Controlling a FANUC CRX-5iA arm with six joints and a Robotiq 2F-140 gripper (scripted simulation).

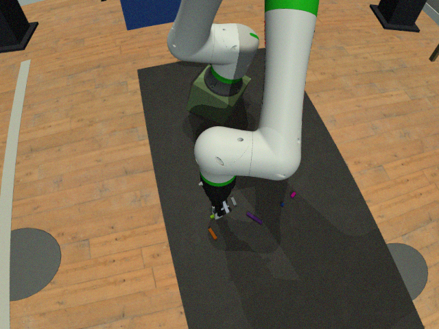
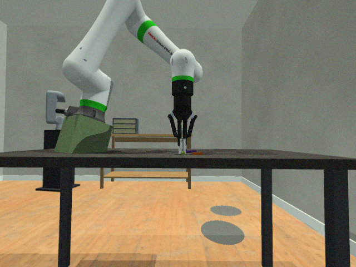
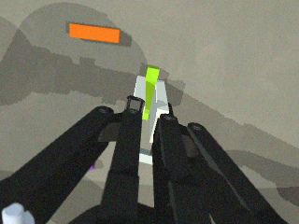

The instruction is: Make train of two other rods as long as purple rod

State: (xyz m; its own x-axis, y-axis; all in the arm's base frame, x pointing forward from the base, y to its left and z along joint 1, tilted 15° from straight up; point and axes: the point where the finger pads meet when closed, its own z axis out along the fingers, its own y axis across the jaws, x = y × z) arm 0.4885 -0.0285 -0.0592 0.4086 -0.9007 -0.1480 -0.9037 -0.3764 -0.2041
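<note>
Right now the blue rod is 220 mm to the left of my hand, 30 mm below it and 30 mm behind it. From my hand the other things lie so: orange rod (70 mm ahead, 30 mm below, 20 mm to the right); grey rod (60 mm to the left, 50 mm behind, 30 mm below); lime rod (30 mm below).
</note>
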